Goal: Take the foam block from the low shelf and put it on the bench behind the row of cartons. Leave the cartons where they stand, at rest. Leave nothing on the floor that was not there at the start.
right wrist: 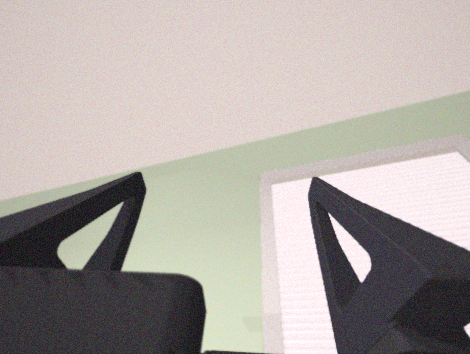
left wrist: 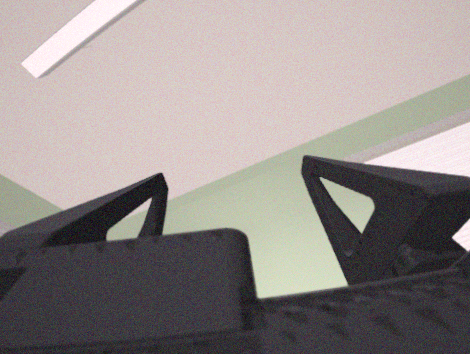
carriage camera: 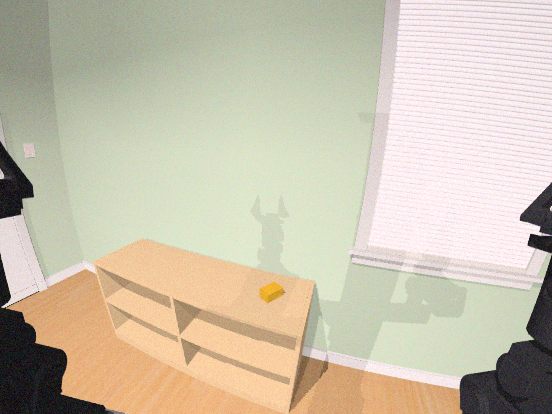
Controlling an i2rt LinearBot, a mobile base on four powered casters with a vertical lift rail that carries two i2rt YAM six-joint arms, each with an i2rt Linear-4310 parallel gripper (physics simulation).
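Frame: origin at the left arm's base, x left, y up, z ahead, level; centimetres.
Where they show: left gripper, fingertip midpoint: [left wrist: 234, 172]; right gripper, fingertip midpoint: [right wrist: 225, 183].
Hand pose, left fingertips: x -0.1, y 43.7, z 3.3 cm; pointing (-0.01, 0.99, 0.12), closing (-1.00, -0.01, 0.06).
Observation:
After its pixels a point has its place.
A yellow-orange foam block [carriage camera: 271, 292] {x -33.8, y -20.8, z 64.3 cm} lies on top of a low light-wood shelf unit [carriage camera: 200, 278] {x 2.8, y -25.3, z 76.1 cm}, near the right end of its top board. The shelf's open compartments face the camera. My left gripper [left wrist: 234, 172] {x -0.1, y 43.7, z 3.3 cm} is open and empty, tilted up at the wall and ceiling; part of it shows at the left edge of the carriage view. My right gripper [right wrist: 225, 183] {x -65.4, y 44.0, z 2.9 cm} is open and empty, also tilted up; part of it shows at the right edge of the carriage view. Both are far from the block. The bench and the row of cartons do not show in these views.
The shelf stands against a green wall [carriage camera: 200, 125] {x 9.4, y 50.2, z 102.4 cm}. A window with white blinds [carriage camera: 460, 130] {x -105.9, y 54.7, z 67.2 cm} is at the right, its sill [carriage camera: 440, 270] {x -112.3, y -7.4, z 64.1 cm} jutting out. Part of a white door [carriage camera: 20, 255] {x 175.3, y -47.6, z 101.8 cm} shows at the left. My dark arms fill both lower corners of the carriage view.

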